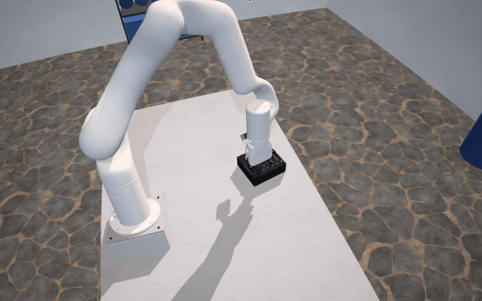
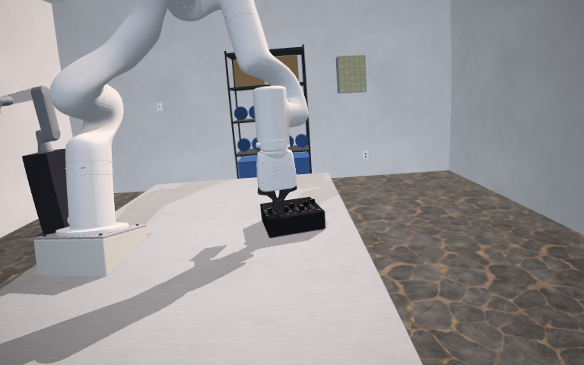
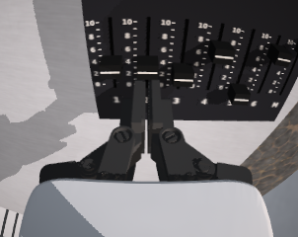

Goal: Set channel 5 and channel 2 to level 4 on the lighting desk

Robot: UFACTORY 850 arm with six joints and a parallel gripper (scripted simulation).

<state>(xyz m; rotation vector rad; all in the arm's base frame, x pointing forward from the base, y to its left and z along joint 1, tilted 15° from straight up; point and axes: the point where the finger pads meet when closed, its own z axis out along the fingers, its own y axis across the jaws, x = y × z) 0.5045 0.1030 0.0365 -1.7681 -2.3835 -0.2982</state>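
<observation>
Right now my hand is 2 cm to the right of the channel 2 fader cap, 1 cm past it and 1 cm above it. Round my hand: channel 3 fader cap 3 cm to the left, 2 cm ahead, 1 cm below; then channel 1 fader cap 3 cm behind, 2 cm to the left, 1 cm below; then channel 4 cap 5 cm to the left, 3 cm ahead, 1 cm below.
</observation>
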